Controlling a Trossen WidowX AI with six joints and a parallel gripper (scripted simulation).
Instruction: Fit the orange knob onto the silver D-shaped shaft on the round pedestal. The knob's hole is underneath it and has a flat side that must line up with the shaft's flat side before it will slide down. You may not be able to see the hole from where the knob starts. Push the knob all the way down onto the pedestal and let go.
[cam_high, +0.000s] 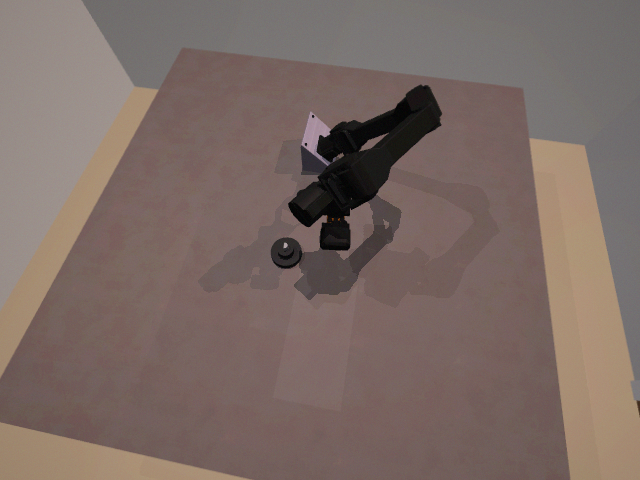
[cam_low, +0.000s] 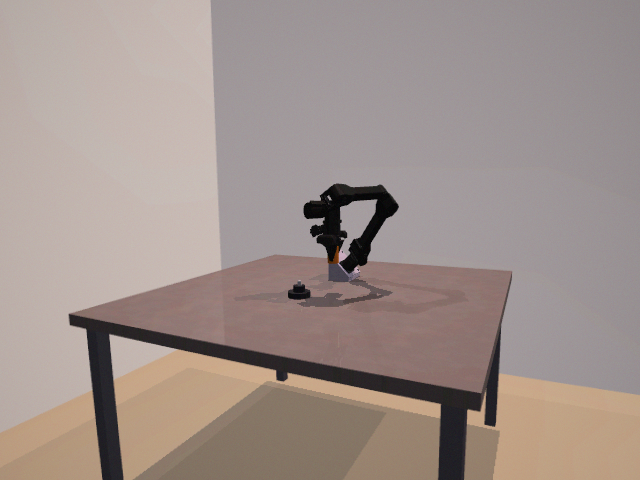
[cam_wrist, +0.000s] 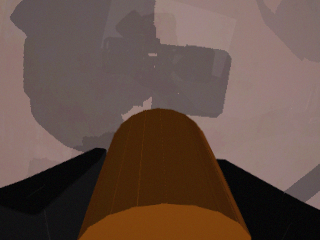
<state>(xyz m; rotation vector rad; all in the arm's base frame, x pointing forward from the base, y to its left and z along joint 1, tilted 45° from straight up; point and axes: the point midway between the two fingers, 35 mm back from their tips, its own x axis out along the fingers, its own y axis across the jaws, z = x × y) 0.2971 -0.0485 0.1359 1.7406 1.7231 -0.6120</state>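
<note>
Now: the black round pedestal 120 mm to the right of my gripper tip, 110 mm below it and 30 mm ahead of it. Round my gripper tip: orange knob (30 mm above).
</note>
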